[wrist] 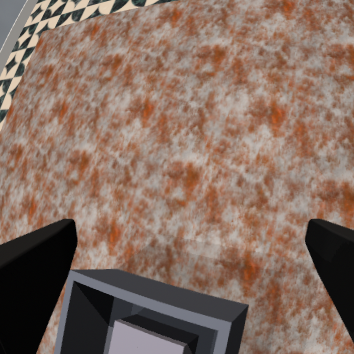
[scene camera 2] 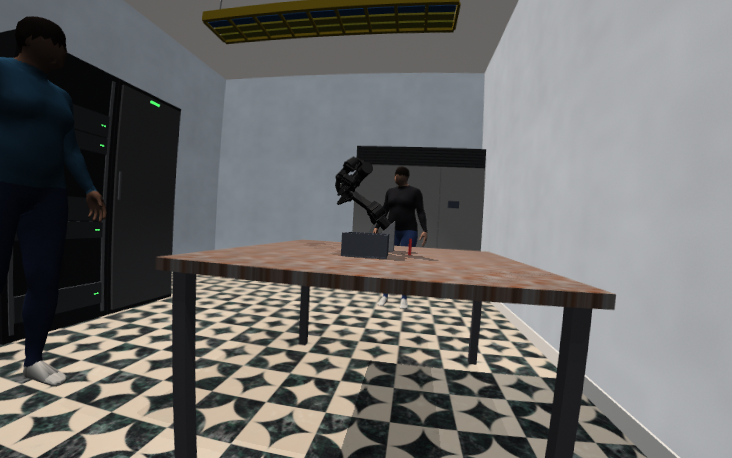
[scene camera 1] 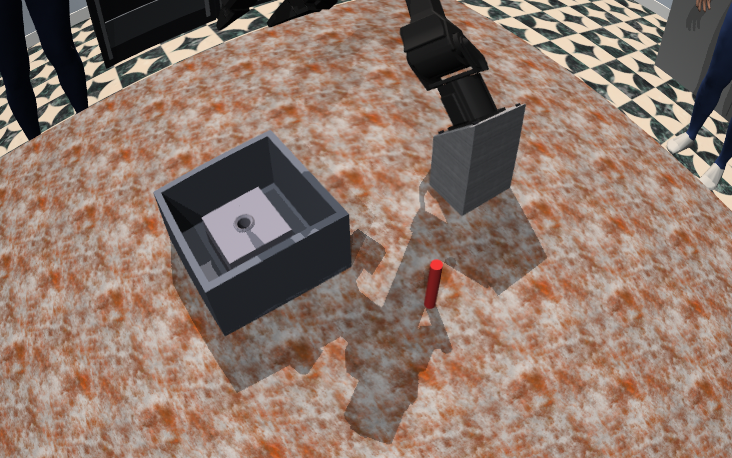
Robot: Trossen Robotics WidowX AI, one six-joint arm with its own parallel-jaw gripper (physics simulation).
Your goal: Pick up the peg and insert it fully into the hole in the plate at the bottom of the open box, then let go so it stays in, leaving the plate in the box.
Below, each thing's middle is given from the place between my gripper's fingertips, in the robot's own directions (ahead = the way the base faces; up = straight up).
Right now the dark grey box (scene camera 1: 319,249) is 12 cm ahead of my hand, 15 cm to the left of it and 20 cm below it.
